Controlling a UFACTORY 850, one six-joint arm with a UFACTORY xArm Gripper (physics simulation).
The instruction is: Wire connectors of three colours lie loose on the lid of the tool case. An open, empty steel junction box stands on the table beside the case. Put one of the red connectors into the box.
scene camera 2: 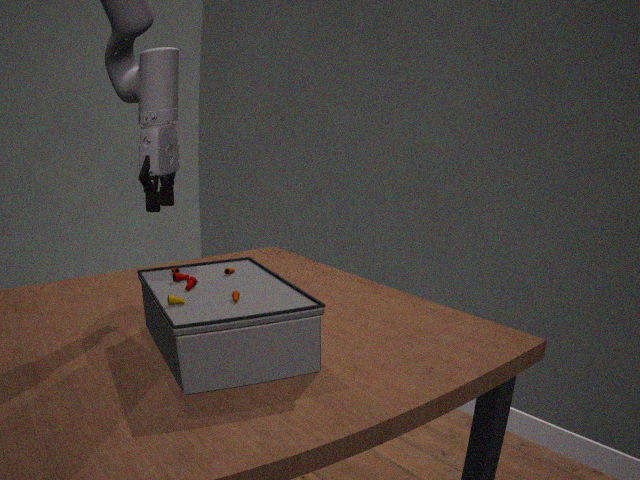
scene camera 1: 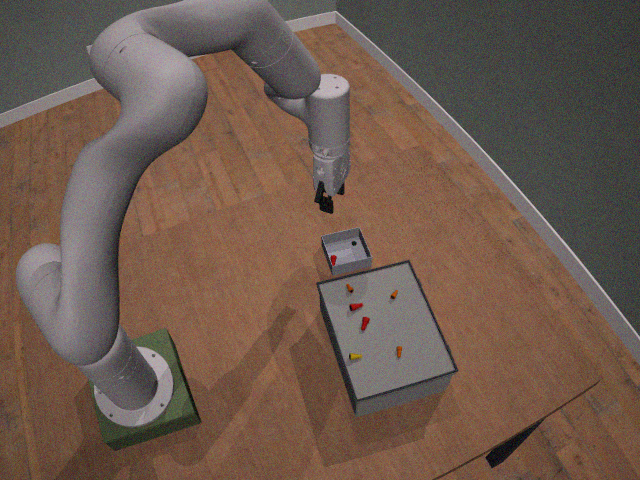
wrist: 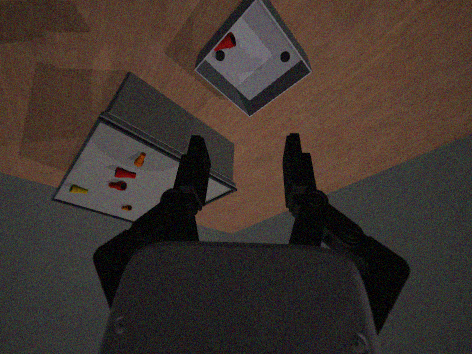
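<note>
A red connector (scene camera 1: 333,259) (wrist: 227,42) lies inside the grey steel junction box (scene camera 1: 352,266) (wrist: 277,90), on its floor near a side wall. The box does not show in scene camera 2. Two more red connectors lie on the lid of the tool case (scene camera 1: 403,395) (scene camera 2: 248,351) (wrist: 170,120): one red connector (scene camera 1: 356,306) (scene camera 2: 180,277) and another red connector (scene camera 1: 364,323) (scene camera 2: 191,283). My gripper (scene camera 1: 333,200) (scene camera 2: 160,206) (wrist: 245,148) is open with nothing between its fingers. It points down and hangs well above the table, near the box and clear of it.
Several orange connectors, among them one orange connector (scene camera 1: 394,294) (scene camera 2: 229,271) and another orange connector (scene camera 1: 399,351) (scene camera 2: 235,296), lie on the case lid with a yellow connector (scene camera 1: 355,356) (scene camera 2: 175,300) (wrist: 78,189). The case stands close beside the box. The arm's green base block (scene camera 1: 183,382) is on the table.
</note>
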